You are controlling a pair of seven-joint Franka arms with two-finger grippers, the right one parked.
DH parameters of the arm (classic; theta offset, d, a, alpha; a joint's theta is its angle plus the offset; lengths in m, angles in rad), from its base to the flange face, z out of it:
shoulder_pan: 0 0.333 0 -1.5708
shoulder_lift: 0 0 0 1.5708
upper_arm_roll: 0 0.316 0.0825 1.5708
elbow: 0 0 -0.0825 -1.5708
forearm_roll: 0 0.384 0 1.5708
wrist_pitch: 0 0 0.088 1.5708
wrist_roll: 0 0.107 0 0
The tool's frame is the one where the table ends.
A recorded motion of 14 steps. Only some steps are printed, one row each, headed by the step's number.
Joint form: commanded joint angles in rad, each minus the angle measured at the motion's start. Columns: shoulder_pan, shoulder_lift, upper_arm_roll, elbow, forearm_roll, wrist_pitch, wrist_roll.
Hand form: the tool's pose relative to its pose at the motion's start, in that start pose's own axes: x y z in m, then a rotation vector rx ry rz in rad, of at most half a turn. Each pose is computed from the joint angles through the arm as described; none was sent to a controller.
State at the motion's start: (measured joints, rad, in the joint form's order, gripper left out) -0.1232 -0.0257 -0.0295 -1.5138 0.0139 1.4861 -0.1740
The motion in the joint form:
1: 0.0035 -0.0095 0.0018 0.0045 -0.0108 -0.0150 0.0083
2: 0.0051 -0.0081 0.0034 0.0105 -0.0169 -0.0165 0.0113
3: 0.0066 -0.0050 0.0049 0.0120 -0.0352 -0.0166 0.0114
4: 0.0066 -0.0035 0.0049 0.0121 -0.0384 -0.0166 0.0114
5: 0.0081 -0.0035 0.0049 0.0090 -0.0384 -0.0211 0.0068
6: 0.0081 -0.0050 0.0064 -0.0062 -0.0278 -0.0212 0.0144
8: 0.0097 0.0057 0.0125 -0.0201 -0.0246 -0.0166 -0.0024
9: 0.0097 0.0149 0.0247 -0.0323 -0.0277 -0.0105 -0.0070
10: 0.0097 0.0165 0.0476 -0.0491 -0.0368 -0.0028 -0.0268
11: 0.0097 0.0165 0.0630 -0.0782 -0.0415 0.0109 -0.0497
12: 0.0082 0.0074 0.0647 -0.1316 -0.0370 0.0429 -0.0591
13: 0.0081 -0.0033 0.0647 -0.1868 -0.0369 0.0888 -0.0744
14: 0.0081 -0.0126 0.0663 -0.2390 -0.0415 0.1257 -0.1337
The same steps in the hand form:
1: -0.0044 -0.0024 -0.0058 -0.0102 -0.0028 0.0039
2: -0.0040 -0.0034 -0.0077 -0.0168 -0.0008 0.0043
3: -0.0031 -0.0028 -0.0068 -0.0346 -0.0054 0.0032
4: -0.0027 -0.0023 -0.0060 -0.0376 -0.0073 0.0035
5: -0.0030 -0.0032 -0.0042 -0.0363 -0.0149 -0.0025
6: -0.0031 -0.0051 0.0021 -0.0238 -0.0267 0.0025
8: 0.0015 -0.0089 0.0139 -0.0176 -0.0462 -0.0223
9: 0.0058 -0.0145 0.0241 -0.0187 -0.0620 -0.0389
10: 0.0083 -0.0256 0.0323 -0.0263 -0.0743 -0.0811
11: 0.0099 -0.0332 0.0448 -0.0283 -0.0907 -0.1196
12: 0.0087 -0.0338 0.0622 -0.0217 -0.1023 -0.1301
13: 0.0078 -0.0338 0.0786 -0.0214 -0.1011 -0.1463
14: 0.0057 -0.0343 0.0951 -0.0221 -0.1087 -0.2084

